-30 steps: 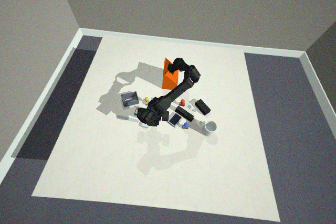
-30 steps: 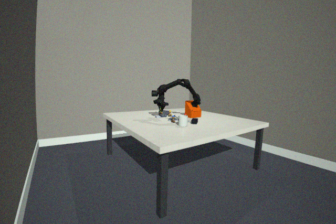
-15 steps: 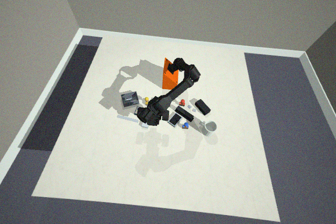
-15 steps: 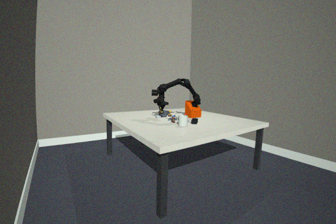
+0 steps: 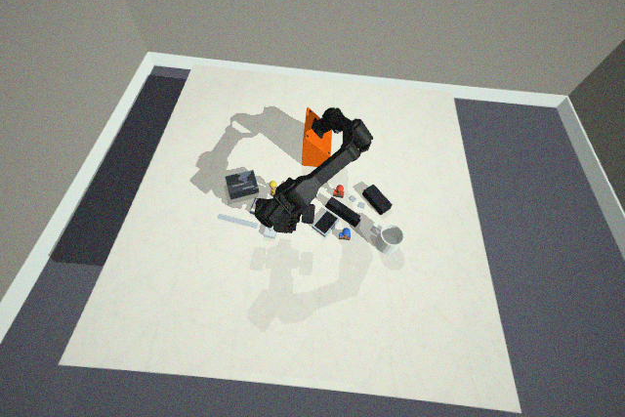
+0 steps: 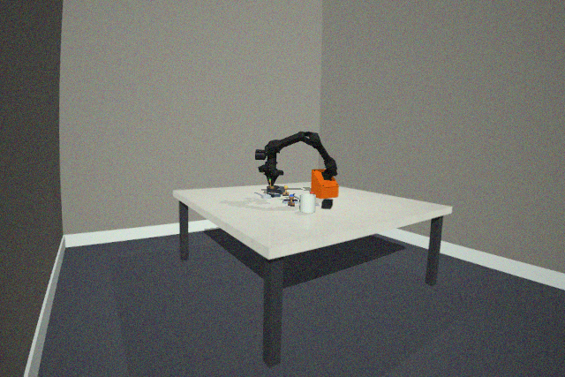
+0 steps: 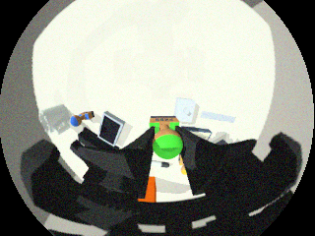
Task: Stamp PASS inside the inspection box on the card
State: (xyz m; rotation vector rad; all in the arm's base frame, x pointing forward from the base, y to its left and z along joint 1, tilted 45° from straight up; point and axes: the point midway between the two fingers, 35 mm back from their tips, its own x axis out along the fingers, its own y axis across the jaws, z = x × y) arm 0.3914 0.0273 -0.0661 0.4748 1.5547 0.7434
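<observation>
The ink pad is 70 mm behind my gripper tip, 140 mm to the left of it and 80 mm below it. The rest, counted from my gripper tip: pale card: 100 mm behind, 90 mm below; green stamp: 10 mm below; yellow stamp: 150 mm behind, 90 mm to the right, 70 mm below.
</observation>
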